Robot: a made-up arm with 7 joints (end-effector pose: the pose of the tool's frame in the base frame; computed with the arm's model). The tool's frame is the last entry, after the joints. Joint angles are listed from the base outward.
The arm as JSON. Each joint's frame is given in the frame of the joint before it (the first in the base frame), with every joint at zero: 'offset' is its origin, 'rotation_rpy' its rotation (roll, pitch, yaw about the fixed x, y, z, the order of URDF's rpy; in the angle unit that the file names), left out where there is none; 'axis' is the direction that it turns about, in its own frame. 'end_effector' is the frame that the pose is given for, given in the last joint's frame.
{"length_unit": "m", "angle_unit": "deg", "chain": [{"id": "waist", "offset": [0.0, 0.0, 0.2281], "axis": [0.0, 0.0, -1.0]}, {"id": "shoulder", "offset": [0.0, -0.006, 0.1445], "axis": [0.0, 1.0, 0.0]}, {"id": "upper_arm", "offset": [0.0, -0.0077, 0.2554], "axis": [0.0, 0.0, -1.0]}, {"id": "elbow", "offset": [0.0, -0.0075, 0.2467], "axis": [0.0, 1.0, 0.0]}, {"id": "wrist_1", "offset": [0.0, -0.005, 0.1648], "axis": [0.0, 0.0, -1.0]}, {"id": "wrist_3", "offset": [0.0, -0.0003, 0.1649], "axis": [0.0, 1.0, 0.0]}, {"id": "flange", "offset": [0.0, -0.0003, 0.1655], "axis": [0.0, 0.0, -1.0]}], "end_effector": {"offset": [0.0, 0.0, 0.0], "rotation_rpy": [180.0, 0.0, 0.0]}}
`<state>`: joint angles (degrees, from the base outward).
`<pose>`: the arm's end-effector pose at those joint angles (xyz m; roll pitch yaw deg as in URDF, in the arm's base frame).
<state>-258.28 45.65 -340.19 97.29 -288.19 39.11 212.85</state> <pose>-0.3806 -0.4975 0.3849 -25.95 51.39 -34.06</pose>
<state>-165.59 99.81 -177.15 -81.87 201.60 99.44 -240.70</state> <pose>-0.3050 0.1586 -0.0082 -103.49 26.62 91.12</pose>
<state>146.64 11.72 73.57 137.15 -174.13 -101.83 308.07</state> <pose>-0.0824 0.0671 0.5454 -62.72 19.27 71.81</pose>
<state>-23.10 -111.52 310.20 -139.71 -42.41 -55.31 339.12</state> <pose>0.0097 -0.2485 0.2864 -166.50 39.12 18.16</pose>
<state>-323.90 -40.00 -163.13 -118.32 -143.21 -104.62 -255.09</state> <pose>-0.0440 0.0300 0.9529 -148.73 -18.24 -160.18</pose>
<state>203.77 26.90 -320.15 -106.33 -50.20 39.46 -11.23</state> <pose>-0.0639 -0.3346 0.9031 108.10 -3.63 168.93</pose>
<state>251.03 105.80 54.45 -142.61 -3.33 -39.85 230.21</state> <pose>-0.1599 0.0581 0.4754 -160.33 72.86 -47.19</pose>
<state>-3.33 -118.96 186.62 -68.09 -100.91 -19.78 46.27</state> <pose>-0.8240 -0.0461 0.4313 -128.37 22.67 -120.09</pose>
